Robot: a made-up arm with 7 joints. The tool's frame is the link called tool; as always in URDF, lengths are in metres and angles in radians. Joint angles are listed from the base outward. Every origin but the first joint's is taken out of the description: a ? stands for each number. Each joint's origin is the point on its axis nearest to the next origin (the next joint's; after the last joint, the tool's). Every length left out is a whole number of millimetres.
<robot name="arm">
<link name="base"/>
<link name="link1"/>
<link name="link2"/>
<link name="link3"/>
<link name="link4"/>
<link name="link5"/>
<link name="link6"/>
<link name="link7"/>
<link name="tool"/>
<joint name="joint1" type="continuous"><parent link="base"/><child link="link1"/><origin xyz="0.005 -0.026 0.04" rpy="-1.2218 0 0"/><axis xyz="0 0 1"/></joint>
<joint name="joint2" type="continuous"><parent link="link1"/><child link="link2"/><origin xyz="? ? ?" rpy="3.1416 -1.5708 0"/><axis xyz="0 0 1"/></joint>
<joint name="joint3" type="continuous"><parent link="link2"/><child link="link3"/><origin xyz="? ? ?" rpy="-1.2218 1.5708 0"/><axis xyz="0 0 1"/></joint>
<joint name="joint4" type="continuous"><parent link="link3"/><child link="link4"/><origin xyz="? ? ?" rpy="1.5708 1.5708 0"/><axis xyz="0 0 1"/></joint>
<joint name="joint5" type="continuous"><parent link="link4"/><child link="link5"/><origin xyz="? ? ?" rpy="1.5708 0 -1.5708"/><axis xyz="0 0 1"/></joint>
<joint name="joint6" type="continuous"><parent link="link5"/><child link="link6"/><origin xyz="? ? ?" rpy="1.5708 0 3.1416"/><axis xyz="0 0 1"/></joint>
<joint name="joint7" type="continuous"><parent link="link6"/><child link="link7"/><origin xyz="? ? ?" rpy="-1.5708 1.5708 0"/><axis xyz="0 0 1"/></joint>
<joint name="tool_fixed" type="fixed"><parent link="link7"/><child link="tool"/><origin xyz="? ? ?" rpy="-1.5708 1.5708 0"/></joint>
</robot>
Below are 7 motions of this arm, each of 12 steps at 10 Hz.
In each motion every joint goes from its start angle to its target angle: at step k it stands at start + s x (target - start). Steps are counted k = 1, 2, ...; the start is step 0. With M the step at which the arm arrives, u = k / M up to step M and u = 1 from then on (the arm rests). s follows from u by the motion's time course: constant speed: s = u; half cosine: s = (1 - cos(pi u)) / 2; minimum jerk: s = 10 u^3 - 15 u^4 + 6 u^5.
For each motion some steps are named. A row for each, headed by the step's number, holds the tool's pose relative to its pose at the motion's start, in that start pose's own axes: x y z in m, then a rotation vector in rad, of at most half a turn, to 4 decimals.
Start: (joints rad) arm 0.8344 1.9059 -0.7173 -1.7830 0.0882 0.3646 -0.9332
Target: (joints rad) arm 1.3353 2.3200 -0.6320 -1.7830 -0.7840 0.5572 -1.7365
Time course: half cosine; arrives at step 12
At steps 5, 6, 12:
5: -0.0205 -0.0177 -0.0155 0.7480 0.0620 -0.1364
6: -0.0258 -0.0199 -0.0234 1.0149 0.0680 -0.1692
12: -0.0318 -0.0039 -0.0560 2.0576 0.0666 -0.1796

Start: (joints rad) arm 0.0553 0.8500 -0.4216 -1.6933 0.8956 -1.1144 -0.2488
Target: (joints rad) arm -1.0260 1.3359 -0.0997 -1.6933 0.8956 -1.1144 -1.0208
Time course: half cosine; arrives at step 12
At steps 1, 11, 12:
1: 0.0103 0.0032 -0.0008 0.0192 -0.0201 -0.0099
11: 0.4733 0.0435 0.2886 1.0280 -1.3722 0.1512
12: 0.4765 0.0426 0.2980 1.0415 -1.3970 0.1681

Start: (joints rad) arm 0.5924 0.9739 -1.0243 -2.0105 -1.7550 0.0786 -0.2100
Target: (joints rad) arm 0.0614 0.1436 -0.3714 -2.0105 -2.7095 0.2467 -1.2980
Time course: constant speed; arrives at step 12
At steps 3, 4, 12:
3: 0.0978 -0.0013 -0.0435 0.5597 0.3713 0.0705
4: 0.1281 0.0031 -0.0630 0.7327 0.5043 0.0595
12: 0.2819 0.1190 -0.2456 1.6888 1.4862 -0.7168

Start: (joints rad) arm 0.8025 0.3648 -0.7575 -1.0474 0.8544 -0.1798 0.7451
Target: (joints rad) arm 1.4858 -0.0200 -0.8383 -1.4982 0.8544 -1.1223 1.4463
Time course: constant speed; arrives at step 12
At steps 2, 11, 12:
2: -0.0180 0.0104 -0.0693 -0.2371 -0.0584 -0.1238
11: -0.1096 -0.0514 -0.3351 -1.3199 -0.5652 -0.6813
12: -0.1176 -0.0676 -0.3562 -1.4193 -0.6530 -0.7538

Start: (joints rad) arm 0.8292 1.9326 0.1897 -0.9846 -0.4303 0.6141 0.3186
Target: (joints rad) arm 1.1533 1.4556 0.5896 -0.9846 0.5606 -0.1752 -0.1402
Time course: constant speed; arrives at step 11
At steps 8, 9, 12:
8: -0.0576 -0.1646 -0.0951 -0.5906 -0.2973 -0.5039
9: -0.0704 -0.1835 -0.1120 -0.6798 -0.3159 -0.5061
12: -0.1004 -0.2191 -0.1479 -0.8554 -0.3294 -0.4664

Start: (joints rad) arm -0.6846 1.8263 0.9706 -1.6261 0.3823 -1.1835 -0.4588
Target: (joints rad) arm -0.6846 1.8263 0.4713 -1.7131 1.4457 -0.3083 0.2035
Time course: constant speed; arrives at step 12
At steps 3, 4, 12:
3: -0.0065 -0.0236 0.0012 -0.4003 0.3106 0.0763
4: -0.0097 -0.0319 0.0015 -0.5398 0.4145 0.1025
12: -0.0550 -0.1128 0.0217 -1.6931 1.2830 0.3597

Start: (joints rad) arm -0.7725 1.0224 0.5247 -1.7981 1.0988 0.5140 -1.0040
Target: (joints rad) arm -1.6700 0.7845 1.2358 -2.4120 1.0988 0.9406 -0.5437
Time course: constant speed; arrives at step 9
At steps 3, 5, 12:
3: 0.0034 0.0671 0.0884 -0.1491 -0.3506 0.2700
5: -0.0216 0.0997 0.1334 -0.2320 -0.5727 0.4400
12: -0.0939 0.1173 0.1834 -0.3915 -0.9680 0.7702

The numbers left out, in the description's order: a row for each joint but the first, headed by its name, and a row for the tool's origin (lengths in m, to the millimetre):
joint2: 0.044 -0.026 0
joint3: -0.122 -0.377 0
joint4: -0.064 0.013 0
joint5: 0.178 0.039 0
joint6: -0.02 0.036 0
joint7: -0.011 -0.001 0
tool: -0.01 0.027 0

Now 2 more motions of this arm.
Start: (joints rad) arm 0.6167 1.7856 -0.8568 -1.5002 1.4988 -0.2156 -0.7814
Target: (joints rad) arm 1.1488 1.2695 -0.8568 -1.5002 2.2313 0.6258 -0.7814
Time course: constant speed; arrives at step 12
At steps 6, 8, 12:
6: 0.0317 -0.1794 -0.0863 -0.5756 0.4136 -0.5761
8: 0.0220 -0.2465 -0.1079 -0.7752 0.5319 -0.7807
12: -0.0255 -0.3812 -0.1309 -1.2006 0.7121 -1.1911

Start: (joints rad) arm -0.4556 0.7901 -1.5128 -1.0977 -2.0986 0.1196 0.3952
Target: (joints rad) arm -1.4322 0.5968 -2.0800 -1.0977 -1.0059 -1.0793 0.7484
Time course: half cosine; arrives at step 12
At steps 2, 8, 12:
2: 0.0039 0.0054 -0.0271 -0.0401 -0.0545 -0.0193
8: -0.0208 0.0975 -0.3008 -0.3784 -0.6435 -0.3143
12: -0.0551 0.1469 -0.3911 -0.4920 -0.8386 -0.4737

